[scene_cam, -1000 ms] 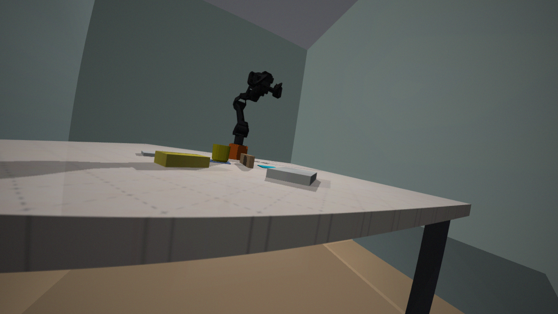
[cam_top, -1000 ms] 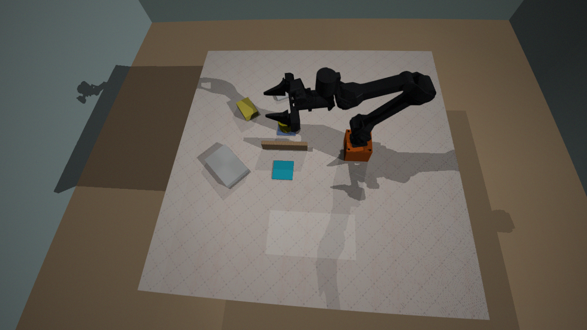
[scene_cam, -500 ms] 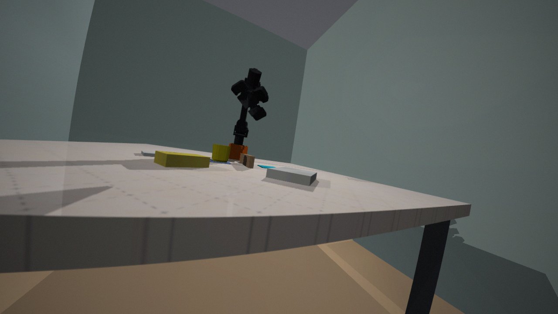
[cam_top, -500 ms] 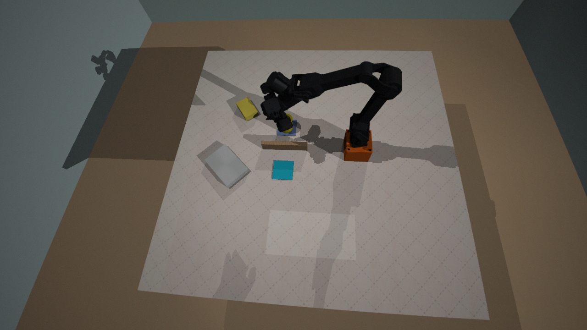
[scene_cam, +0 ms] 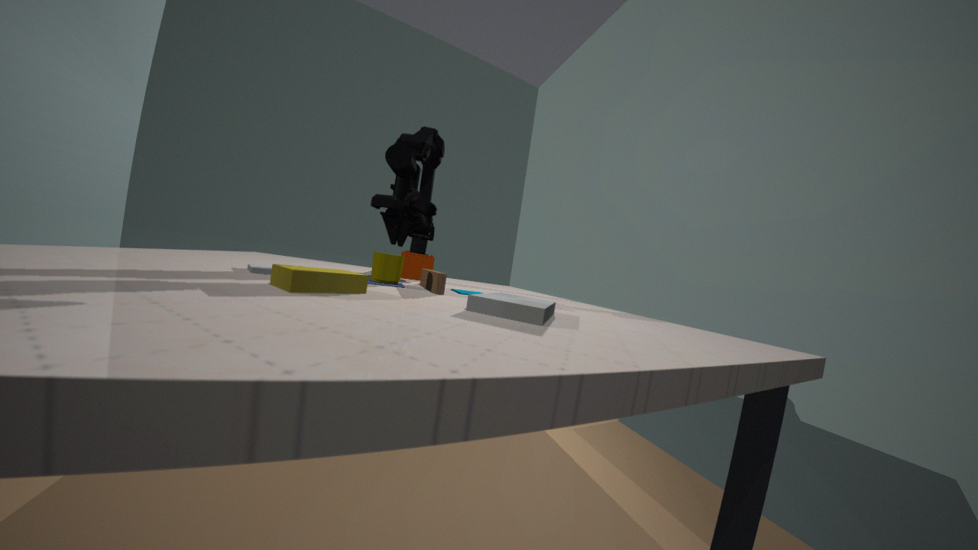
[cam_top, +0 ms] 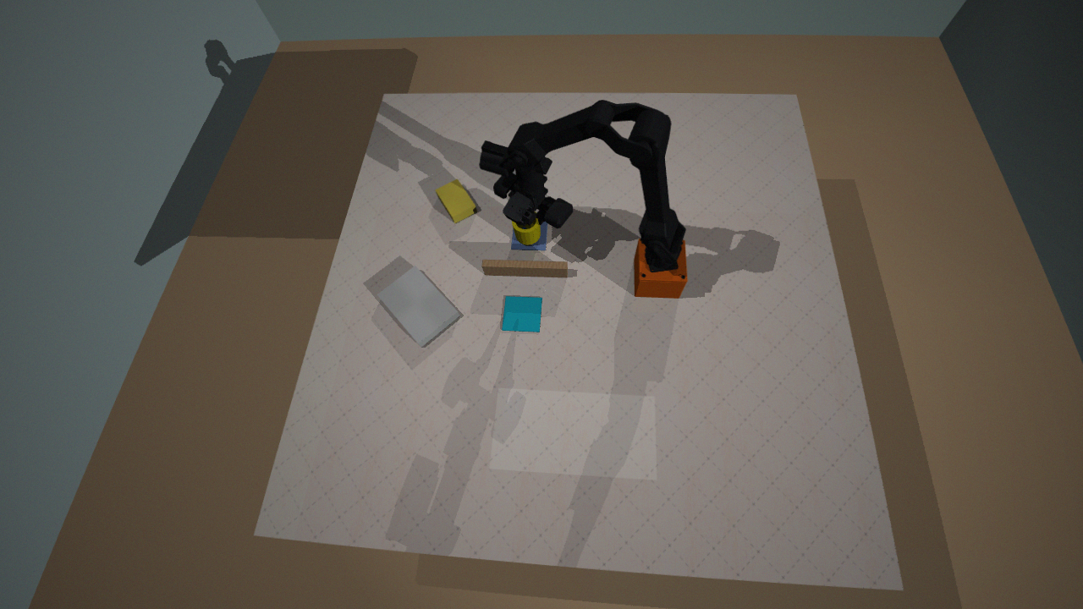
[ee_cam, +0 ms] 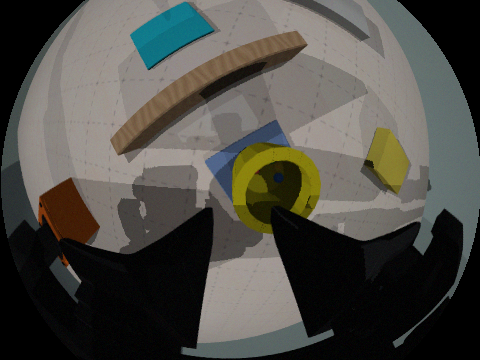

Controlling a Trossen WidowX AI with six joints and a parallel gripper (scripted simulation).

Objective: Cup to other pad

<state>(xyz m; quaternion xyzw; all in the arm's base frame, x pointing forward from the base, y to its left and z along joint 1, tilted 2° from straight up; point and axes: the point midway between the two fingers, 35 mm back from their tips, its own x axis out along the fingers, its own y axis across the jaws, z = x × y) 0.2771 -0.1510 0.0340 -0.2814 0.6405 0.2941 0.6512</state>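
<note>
My gripper tip is 2 cm short of the cup, 2 cm to the left of it and 6 cm above it. Also, from my gripper tip: grey block 32 cm ahead, 14 cm to the left, 8 cm below; wooden bar 4 cm ahead, 9 cm to the left, 8 cm below; teal pad 6 cm ahead, 20 cm to the left, 11 cm below.
</note>
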